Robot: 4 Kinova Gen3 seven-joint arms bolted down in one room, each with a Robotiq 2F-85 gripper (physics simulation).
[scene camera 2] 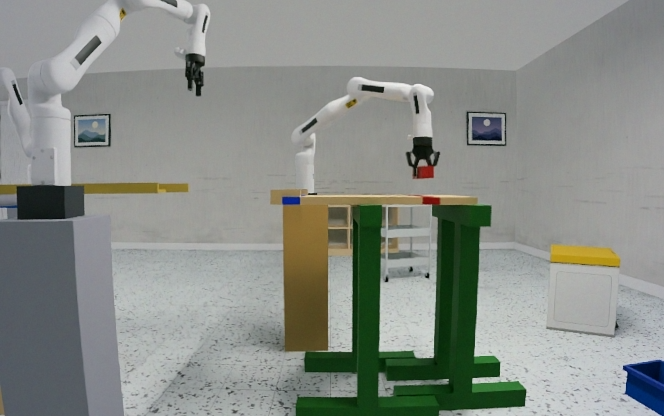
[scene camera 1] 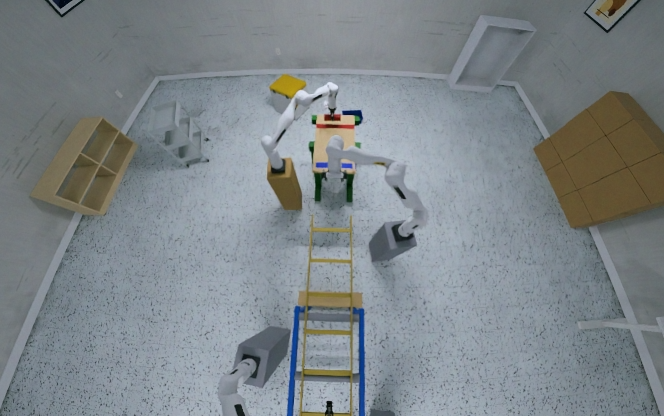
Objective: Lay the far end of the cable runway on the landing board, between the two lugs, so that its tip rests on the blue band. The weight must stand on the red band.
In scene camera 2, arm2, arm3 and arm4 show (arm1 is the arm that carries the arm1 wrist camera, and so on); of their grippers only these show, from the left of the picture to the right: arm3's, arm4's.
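The yellow cable runway (scene camera 1: 331, 260) (scene camera 2: 125, 188) ends in the air short of the landing board (scene camera 1: 325, 142) (scene camera 2: 340, 199). The board has a blue band (scene camera 1: 322, 165) (scene camera 2: 291, 200) at its near end and a red band (scene camera 1: 320, 126) (scene camera 2: 431, 200). Arm4's gripper (scene camera 2: 423, 170) is shut on the red weight (scene camera 2: 426, 172) (scene camera 1: 332, 118), above the board near the red band. Arm3's gripper (scene camera 2: 194, 92) is open and empty, above the runway's end. In scene camera 1 the right-hand arm's gripper (scene camera 1: 335, 176) is open near the blue band. The lugs cannot be made out clearly.
Green trestles (scene camera 1: 318, 187) (scene camera 2: 369, 300) carry the board. A blue frame (scene camera 1: 293, 360) stands under the runway. Pedestals (scene camera 1: 287, 192) (scene camera 1: 385, 245) (scene camera 1: 267, 352) stand alongside. A blue bin (scene camera 1: 354, 115) (scene camera 2: 645, 385) and a yellow-lidded box (scene camera 1: 287, 86) (scene camera 2: 584, 295) stand beyond the board.
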